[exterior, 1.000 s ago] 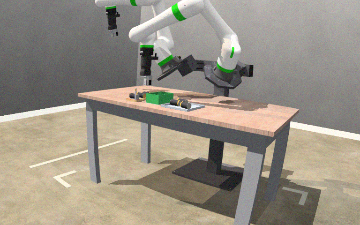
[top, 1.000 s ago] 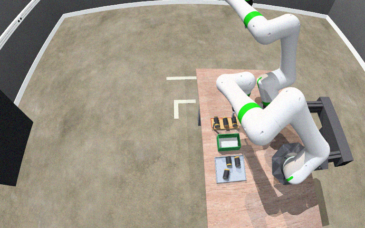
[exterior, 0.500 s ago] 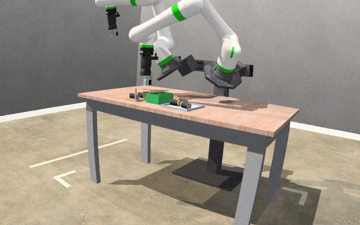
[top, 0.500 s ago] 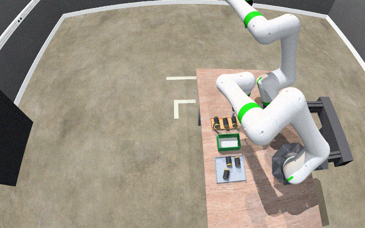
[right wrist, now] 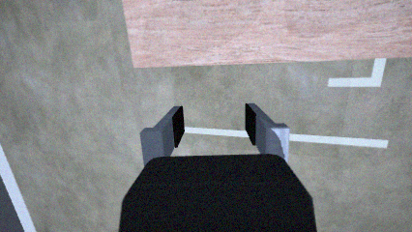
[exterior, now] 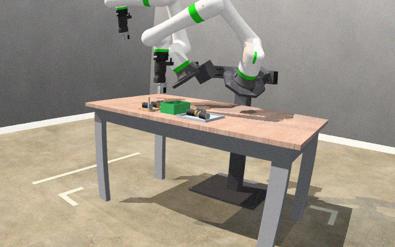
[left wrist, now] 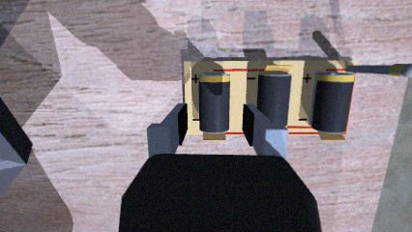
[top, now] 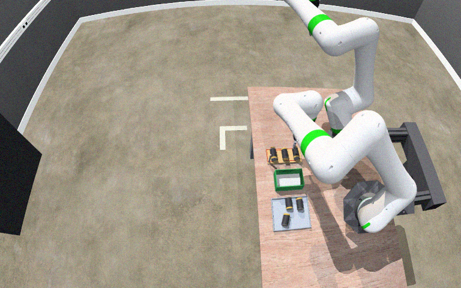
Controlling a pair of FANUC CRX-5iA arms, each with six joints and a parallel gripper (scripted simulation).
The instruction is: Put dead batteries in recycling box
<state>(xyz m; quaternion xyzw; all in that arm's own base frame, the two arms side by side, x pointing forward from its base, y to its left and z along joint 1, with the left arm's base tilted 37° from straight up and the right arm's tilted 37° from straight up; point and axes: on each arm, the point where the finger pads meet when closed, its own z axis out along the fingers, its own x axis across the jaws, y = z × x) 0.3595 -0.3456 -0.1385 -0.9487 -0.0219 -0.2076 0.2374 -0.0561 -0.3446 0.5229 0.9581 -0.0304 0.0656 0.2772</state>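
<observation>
Now: left hand 10 cm short of the grey tray, 33 cm to the right of it and 11 cm above it. From my left hand the other things lie so: green recycling box (8 cm ahead, 15 cm to the left, 9 cm below).
</observation>
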